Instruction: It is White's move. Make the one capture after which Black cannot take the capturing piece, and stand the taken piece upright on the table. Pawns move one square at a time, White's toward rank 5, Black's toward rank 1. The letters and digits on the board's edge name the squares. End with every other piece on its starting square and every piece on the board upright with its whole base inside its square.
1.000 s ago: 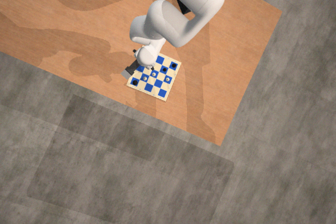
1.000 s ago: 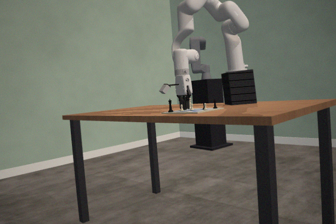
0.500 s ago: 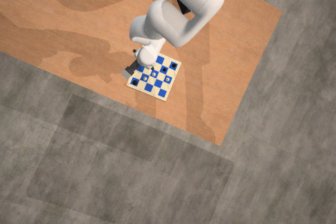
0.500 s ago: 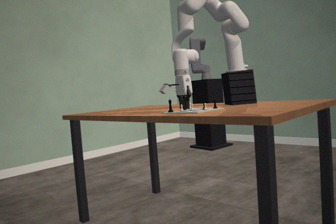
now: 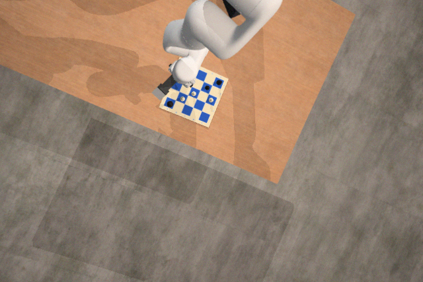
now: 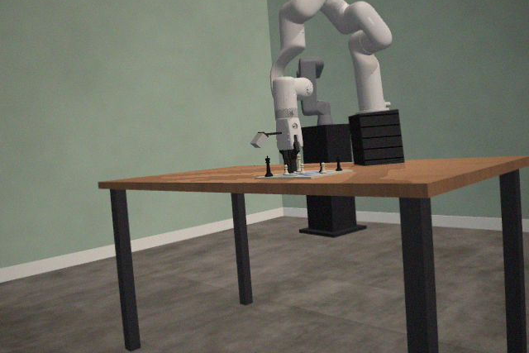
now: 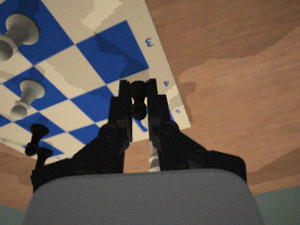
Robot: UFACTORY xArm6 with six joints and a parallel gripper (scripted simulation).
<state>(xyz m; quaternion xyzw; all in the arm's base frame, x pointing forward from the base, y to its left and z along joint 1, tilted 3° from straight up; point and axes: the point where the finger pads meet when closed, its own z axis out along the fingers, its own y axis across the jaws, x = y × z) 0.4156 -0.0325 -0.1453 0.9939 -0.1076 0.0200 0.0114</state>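
Right now the tall white piece is 40 mm behind my hand and 10 mm above it. Round my hand: blue-and-cream chessboard (20 mm ahead, 80 mm to the left, 30 mm below); then tall black piece (110 mm ahead, 20 mm to the left, 10 mm above).
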